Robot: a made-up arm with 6 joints. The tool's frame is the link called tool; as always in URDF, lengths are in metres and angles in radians. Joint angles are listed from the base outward.
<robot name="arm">
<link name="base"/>
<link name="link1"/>
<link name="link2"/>
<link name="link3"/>
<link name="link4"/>
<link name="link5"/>
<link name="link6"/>
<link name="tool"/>
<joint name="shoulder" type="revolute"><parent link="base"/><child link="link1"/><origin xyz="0 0 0.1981" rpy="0 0 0"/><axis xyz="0 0 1"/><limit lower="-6.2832" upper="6.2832"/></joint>
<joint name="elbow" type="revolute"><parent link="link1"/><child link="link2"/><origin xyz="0 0 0" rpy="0 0 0"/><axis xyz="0 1 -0.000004"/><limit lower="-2.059" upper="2.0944"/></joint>
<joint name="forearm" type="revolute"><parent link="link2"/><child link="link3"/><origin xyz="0.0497 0 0.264" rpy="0 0 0"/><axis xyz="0 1 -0.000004"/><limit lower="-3.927" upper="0.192"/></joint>
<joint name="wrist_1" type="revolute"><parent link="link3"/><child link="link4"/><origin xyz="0.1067 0 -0.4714" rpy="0 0 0"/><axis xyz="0 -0.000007 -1"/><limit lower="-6.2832" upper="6.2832"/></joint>
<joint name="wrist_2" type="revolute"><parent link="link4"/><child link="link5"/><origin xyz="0 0 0" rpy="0 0 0"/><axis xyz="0 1 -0.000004"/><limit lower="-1.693" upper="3.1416"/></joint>
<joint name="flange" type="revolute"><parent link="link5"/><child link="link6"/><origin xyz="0.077 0 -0.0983" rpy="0 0 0"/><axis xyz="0 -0.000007 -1"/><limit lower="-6.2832" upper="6.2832"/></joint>
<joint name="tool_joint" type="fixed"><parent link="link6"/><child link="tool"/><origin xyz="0 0 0" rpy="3.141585 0 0"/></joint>
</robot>
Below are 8 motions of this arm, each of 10 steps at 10 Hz.
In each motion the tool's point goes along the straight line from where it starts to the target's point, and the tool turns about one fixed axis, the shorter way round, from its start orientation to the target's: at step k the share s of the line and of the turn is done. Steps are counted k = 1, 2, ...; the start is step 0. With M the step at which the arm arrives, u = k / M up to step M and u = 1 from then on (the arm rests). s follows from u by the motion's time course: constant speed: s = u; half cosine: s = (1 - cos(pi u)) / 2; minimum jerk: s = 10 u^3 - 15 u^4 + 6 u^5.
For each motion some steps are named. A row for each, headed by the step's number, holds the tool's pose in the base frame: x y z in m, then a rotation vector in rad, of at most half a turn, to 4 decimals.
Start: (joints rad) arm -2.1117 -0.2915 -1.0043 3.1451 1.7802 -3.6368
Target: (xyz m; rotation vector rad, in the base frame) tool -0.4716 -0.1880 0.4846 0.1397 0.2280 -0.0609
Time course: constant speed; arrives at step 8
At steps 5, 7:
5: -0.3987 -0.2903 0.5027 0.1046 0.1250 0.1628
7: -0.4473 -0.2221 0.4906 0.1281 0.1938 0.0138

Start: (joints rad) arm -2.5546 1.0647 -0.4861 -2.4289 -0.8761 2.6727
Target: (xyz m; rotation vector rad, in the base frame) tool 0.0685 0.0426 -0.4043 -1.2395 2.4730 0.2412
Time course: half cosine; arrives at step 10
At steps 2, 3, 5, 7, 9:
2: 0.0433 -0.0601 -0.1489 -0.2202 1.8653 -0.0114
3: 0.0464 -0.0475 -0.1801 -0.3330 1.9538 0.0158
5: 0.0546 -0.0142 -0.2631 -0.6479 2.1717 0.0927
7: 0.0628 0.0192 -0.3461 -0.9867 2.3609 0.1771
9: 0.0678 0.0398 -0.3974 -1.2088 2.4607 0.2334

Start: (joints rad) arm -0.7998 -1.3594 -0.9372 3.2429 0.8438 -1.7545
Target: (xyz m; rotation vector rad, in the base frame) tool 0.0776 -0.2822 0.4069 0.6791 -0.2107 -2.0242
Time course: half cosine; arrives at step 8
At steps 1, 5, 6, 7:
1: 0.0760 -0.0890 0.7782 0.1123 0.0364 -2.4704
5: 0.0771 -0.2202 0.5260 0.5094 -0.1360 -2.1802
6: 0.0774 -0.2528 0.4634 0.6000 -0.1758 -2.0996
7: 0.0775 -0.2746 0.4216 0.6588 -0.2017 -2.0440

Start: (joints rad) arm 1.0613 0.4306 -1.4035 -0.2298 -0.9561 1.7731
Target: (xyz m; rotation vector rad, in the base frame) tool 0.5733 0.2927 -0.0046 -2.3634 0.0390 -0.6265
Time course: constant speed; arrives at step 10
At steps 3, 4, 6, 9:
3: 0.3828 0.5059 0.2394 -1.5652 0.1556 -0.3739
4: 0.4100 0.4754 0.2045 -1.6797 0.1418 -0.4092
6: 0.4644 0.4145 0.1348 -1.9083 0.1115 -0.4806
9: 0.5461 0.3232 0.0303 -2.2499 0.0588 -0.5896

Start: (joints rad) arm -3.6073 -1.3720 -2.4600 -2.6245 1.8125 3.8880
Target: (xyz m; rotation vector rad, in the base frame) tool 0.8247 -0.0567 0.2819 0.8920 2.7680 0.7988
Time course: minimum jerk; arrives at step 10
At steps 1, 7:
1: 0.6880 -0.2803 0.5684 1.1062 2.2462 0.6930
7: 0.8022 -0.0935 0.3290 0.9343 2.6829 0.7824

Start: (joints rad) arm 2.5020 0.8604 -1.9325 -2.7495 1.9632 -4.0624
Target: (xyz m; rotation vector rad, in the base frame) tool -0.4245 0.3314 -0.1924 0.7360 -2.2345 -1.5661
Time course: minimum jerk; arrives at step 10
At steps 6, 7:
6: -0.4798 0.3857 -0.0417 0.3390 -1.5904 -1.7844
7: -0.4529 0.3593 -0.1150 0.5276 -1.9076 -1.7020

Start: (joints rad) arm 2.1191 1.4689 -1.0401 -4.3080 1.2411 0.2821
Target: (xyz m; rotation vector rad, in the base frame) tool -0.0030 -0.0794 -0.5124 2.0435 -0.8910 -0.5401
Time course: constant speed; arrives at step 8
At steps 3, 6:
3: -0.0832 0.0296 -0.4446 2.1973 -0.6396 -0.9706
6: -0.0351 -0.0358 -0.4853 2.1127 -0.7963 -0.7112

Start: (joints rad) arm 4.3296 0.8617 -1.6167 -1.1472 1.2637 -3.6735
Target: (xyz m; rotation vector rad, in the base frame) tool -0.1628 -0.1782 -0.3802 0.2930 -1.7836 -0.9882
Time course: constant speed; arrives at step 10
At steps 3, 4, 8, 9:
3: -0.2691 -0.4802 -0.1370 -0.4447 -1.9470 -0.4003
4: -0.2539 -0.4371 -0.1718 -0.3406 -1.9383 -0.4891
8: -0.1932 -0.2645 -0.3107 0.0809 -1.8546 -0.8289
9: -0.1780 -0.2213 -0.3455 0.1869 -1.8215 -0.9095

